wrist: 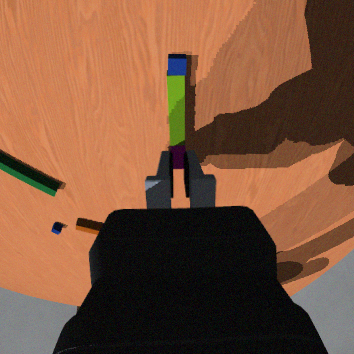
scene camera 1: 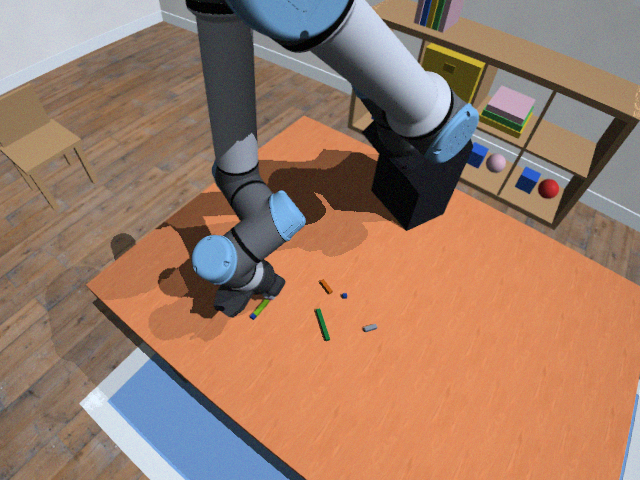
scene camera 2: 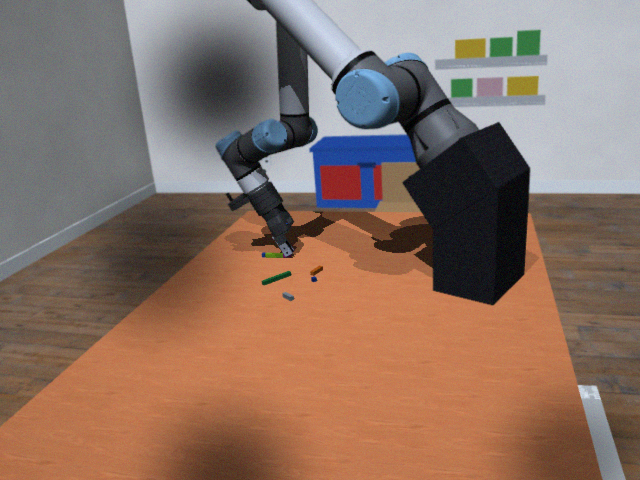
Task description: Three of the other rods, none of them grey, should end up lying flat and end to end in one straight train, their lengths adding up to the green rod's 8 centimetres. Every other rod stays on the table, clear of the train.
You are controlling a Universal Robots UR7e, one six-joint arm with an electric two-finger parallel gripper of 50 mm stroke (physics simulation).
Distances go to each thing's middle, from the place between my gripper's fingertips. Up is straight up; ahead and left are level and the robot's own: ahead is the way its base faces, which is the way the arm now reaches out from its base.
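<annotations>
The lime rod [wrist: 175, 83] is what I measure my hand from, and my hand is 4 cm short of it and 1 cm to the left of it.
</annotations>
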